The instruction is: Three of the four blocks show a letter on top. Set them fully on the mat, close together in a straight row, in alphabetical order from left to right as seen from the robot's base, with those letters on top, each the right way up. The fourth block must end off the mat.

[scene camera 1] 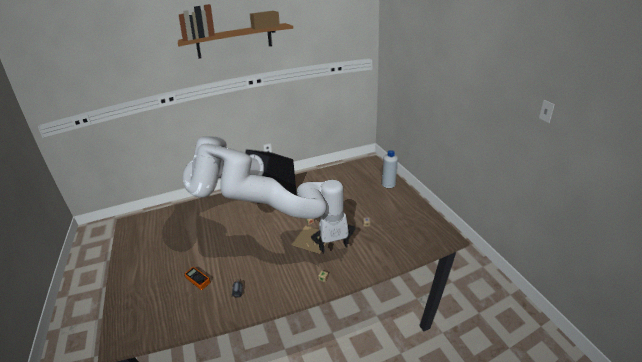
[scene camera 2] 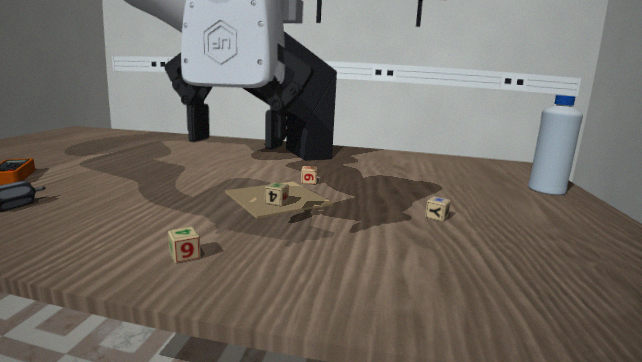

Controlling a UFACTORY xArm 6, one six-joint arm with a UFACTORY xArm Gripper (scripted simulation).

Labels:
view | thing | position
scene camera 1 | my gripper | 333, 248
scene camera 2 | my gripper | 235, 143
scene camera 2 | tan mat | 252, 199
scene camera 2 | white bottle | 560, 124

